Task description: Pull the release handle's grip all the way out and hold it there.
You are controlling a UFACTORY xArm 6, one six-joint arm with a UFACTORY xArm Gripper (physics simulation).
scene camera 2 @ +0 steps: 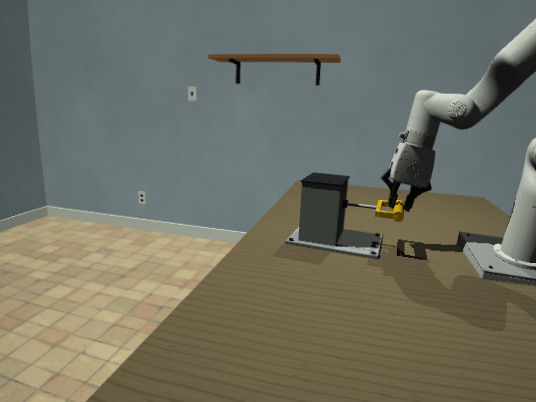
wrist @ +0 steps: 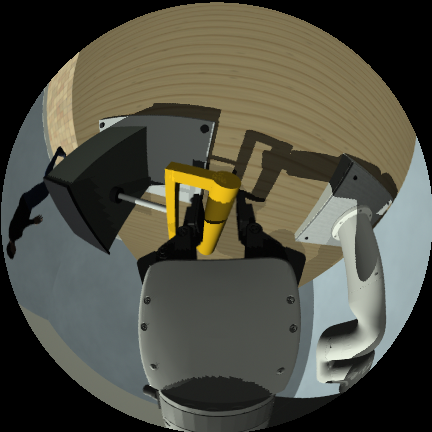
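The release handle's yellow grip (scene camera 2: 398,211) (wrist: 215,215) is a round bar on a rectangular yellow frame (scene camera 2: 382,215) (wrist: 171,200). A thin metal rod (scene camera 2: 362,205) (wrist: 145,201) joins the frame to the side of a dark grey box (scene camera 2: 320,212) (wrist: 110,170), and a length of rod shows between them. My gripper (scene camera 2: 400,204) (wrist: 219,202) is shut on the round grip bar, one finger inside the frame and one on the side away from the box. The grip is held above the table. The rod's inner end is hidden in the box.
The box stands on a flat base plate (scene camera 2: 332,247) (wrist: 175,135) on the wooden table (scene camera 2: 280,320) (wrist: 240,60). The arm's own base plate (scene camera 2: 500,270) (wrist: 320,215) is at the right. A wall shelf (scene camera 2: 275,58) hangs behind. A person (wrist: 25,210) shows at the left edge of the wrist view, beyond the box.
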